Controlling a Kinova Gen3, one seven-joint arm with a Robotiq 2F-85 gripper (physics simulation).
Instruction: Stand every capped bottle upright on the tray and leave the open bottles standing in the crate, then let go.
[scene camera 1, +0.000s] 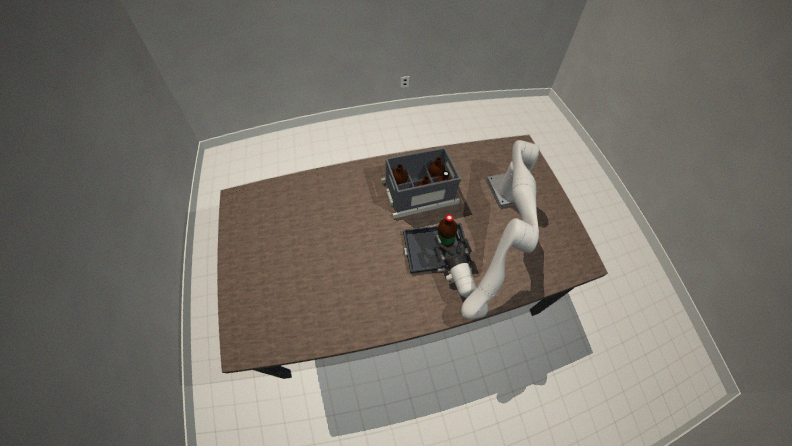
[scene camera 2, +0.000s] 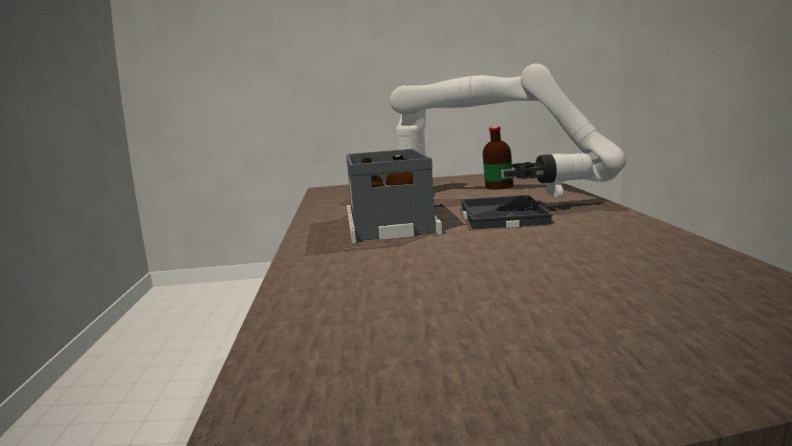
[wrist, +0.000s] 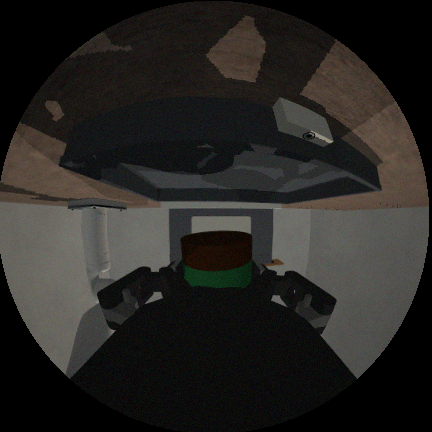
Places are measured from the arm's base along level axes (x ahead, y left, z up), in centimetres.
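Pixels of known places: gripper, between the fingertips: (scene camera 2: 496, 172) (wrist: 217, 267); arm's base, origin of its link: (scene camera 1: 507, 192) (wrist: 94, 208).
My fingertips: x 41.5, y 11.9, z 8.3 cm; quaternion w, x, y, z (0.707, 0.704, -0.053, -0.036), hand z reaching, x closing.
Ahead of a thing's pixels: the offset from my fingertips to its top centre. Level surfaces: height alone.
My gripper (scene camera 1: 447, 240) (scene camera 2: 506, 173) (wrist: 217, 267) is shut on a brown bottle @(dx +0.2, dy +0.2, dz +11.8 cm) (scene camera 1: 447, 227) (scene camera 2: 497, 155) (wrist: 216, 254) with a green label and a red cap. The bottle is upright, a little above the right part of the dark tray @(dx +3.0, dy +0.2, dz -8.3 cm) (scene camera 1: 423, 243) (scene camera 2: 484, 222) (wrist: 200, 120). The grey crate @(dx -2.7, dy -28.6, dz +6.6 cm) (scene camera 1: 401, 200) (scene camera 2: 393, 204) (wrist: 179, 225) holds several brown bottles: one at the left (scene camera 1: 400, 175), one at the back right (scene camera 1: 437, 167), one front middle (scene camera 1: 425, 181), and one front right (scene camera 1: 445, 176) with a black-and-white top. Their lower parts are hidden by the crate walls.
Pale blocks and a strip (scene camera 1: 426, 208) (scene camera 2: 396, 231) stand around the crate's foot. Small pale blocks (scene camera 2: 512, 223) (wrist: 302, 121) sit against the tray. The arm's base plate (scene camera 1: 500, 191) (wrist: 96, 204) is on the table @(dz -10.9 cm) (scene camera 1: 310, 260) (scene camera 2: 471, 332), right of the crate.
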